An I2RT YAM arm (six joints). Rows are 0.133 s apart.
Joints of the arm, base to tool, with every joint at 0 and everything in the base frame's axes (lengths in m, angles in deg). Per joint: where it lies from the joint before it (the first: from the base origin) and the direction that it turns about. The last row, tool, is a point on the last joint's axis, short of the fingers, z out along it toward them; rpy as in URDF.
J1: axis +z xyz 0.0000 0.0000 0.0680
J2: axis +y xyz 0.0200 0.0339 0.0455
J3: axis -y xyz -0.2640 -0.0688 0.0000
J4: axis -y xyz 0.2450 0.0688 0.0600
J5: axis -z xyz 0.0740 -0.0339 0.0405
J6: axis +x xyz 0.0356 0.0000 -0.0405
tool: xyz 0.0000 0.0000 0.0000 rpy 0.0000 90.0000 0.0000
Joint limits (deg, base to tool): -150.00..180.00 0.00..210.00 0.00..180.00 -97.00..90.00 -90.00..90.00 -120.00..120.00
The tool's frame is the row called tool.
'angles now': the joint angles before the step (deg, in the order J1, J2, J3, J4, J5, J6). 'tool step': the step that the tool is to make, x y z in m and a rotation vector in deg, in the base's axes. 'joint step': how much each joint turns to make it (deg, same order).
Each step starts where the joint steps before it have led.
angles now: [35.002 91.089 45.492 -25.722 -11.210 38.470]
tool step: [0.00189 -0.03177 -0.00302 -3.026 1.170 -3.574]
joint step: [-5.857 -2.087 -2.396 -2.806 1.185 -2.800]
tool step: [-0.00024 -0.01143 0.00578 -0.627 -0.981 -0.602]
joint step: [-2.162 -2.175 -0.562 -1.347 0.555 -1.802]
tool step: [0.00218 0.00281 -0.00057 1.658 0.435 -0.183]
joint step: [0.131 0.660 0.357 0.808 -1.522 0.778]
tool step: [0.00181 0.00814 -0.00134 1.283 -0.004 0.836]
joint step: [1.281 1.183 0.640 1.297 -0.958 0.767]
